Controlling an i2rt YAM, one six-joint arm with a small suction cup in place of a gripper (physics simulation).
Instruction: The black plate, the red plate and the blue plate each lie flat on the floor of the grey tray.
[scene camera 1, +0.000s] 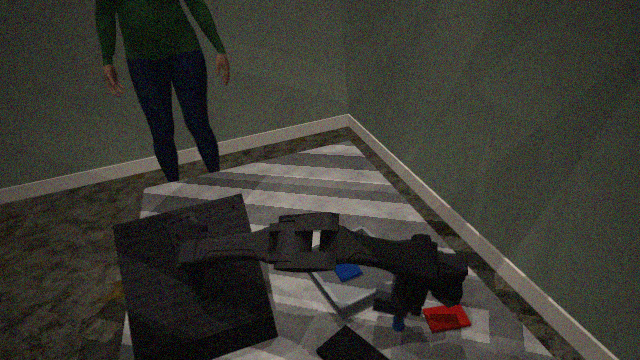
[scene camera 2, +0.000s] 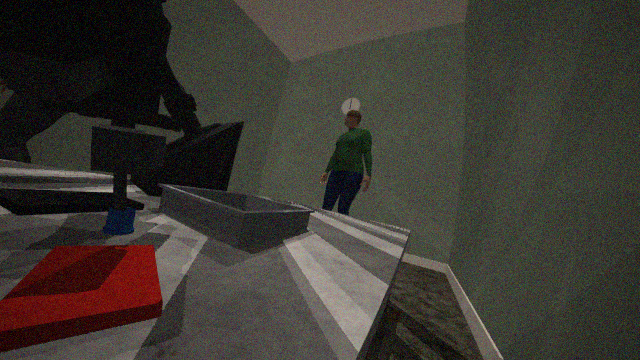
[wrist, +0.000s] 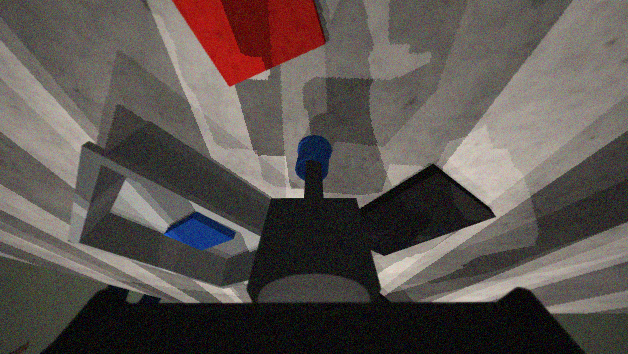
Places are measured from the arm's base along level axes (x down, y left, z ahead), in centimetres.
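Where they show: end effector, tool point: (scene camera 1: 397, 327) (scene camera 2: 120, 235) (wrist: 313, 148); arm's base, origin of the base link: (scene camera 1: 195, 254) (scene camera 2: 196, 135).
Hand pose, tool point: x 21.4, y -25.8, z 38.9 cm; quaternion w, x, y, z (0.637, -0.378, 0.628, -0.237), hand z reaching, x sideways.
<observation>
Each offset is from my tool point to the top centre of the thing.
The red plate @(dx -1.5, dy -3.9, dz +11.2 cm) (scene camera 1: 459, 322) (scene camera 2: 132, 280) (wrist: 297, 30) lies flat on the table outside the tray, with the arm's shadow on it. The black plate @(dx -1.6, dy -2.5, dz -13.5 cm) (scene camera 1: 350, 346) (scene camera 2: 55, 201) (wrist: 425, 212) lies on the table, also outside the tray. The blue plate @(dx -1.9, dy +23.8, dz -1.8 cm) (scene camera 1: 348, 272) (wrist: 200, 234) lies inside the grey tray @(dx -5.5, dy +20.1, dz -0.9 cm) (scene camera 1: 350, 295) (scene camera 2: 215, 220) (wrist: 165, 257) and looks flat on its floor; the tray's wall hides it in scene camera 2. My gripper (scene camera 1: 398, 324) (scene camera 2: 119, 223) (wrist: 313, 150), a blue suction cup, points down above the table between the red and black plates. It touches neither and holds nothing.
The large black base block (scene camera 1: 200, 305) stands on the left in scene camera 1. My arm reaches from it across the tray and hides part of it. A person (scene camera 1: 160, 75) (scene camera 2: 350, 155) in a green top stands beyond the table. Walls stand behind.
</observation>
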